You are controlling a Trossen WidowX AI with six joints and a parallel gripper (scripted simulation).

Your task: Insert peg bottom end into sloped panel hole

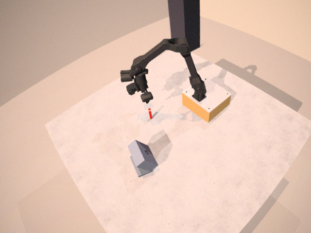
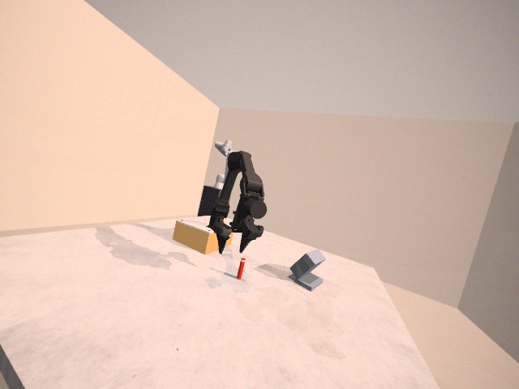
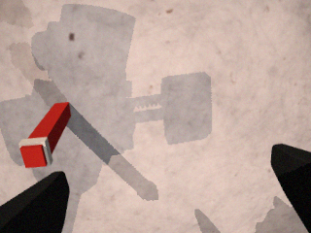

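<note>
Now: gripper tip 70 mm to the right of the red peg, 50 mm above it and 20 mm short of it. The rest, counted from my gripper tip: grey sloped panel 290 mm to the left, 230 mm ahead, 30 mm below.
</note>
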